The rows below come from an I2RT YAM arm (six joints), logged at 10 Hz.
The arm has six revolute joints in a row. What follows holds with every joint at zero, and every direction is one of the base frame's.
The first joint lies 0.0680 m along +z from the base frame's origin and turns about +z.
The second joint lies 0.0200 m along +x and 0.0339 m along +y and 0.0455 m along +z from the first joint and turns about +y.
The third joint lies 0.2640 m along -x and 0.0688 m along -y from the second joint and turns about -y.
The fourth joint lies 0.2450 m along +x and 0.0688 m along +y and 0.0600 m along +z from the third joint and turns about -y.
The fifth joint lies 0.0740 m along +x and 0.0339 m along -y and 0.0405 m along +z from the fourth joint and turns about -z.
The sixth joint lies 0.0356 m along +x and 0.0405 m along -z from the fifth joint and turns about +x.
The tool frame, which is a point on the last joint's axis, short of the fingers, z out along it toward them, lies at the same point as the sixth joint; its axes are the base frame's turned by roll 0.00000, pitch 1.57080 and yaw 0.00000 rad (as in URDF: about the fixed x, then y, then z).
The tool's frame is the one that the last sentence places.
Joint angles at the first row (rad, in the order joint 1, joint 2, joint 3, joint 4, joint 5, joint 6):
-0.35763 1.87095 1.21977 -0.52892 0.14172 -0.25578
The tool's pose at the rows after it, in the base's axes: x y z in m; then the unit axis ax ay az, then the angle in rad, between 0 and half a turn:
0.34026 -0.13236 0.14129 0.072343 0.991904 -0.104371 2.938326
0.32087 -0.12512 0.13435 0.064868 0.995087 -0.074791 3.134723
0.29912 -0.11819 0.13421 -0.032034 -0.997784 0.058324 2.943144
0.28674 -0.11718 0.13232 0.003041 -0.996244 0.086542 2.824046
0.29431 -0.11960 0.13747 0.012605 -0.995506 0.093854 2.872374
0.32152 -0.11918 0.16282 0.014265 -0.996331 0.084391 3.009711
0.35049 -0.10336 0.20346 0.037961 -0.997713 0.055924 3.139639
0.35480 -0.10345 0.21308 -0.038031 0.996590 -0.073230 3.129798
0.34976 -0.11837 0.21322 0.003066 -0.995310 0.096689 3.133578
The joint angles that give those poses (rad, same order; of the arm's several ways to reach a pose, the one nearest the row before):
-0.35725 1.92815 1.21975 -0.60673 0.14134 -0.22984
-0.35724 1.93924 1.21977 -0.80128 0.14134 -0.23059
-0.35724 1.93922 1.21326 -0.99736 0.17300 -0.27980
-0.35726 1.93922 1.19269 -1.06719 0.27028 -0.33018
-0.35611 1.93504 1.21557 -1.04009 0.26989 -0.35573
-0.33399 1.93503 1.33535 -1.03856 0.20352 -0.35573
-0.27637 1.93504 1.50590 -1.10878 0.10701 -0.35419
-0.27065 1.93505 1.54365 -1.12325 0.13600 -0.35076
-0.30843 1.93541 1.54364 -1.12669 0.18673 -0.31950

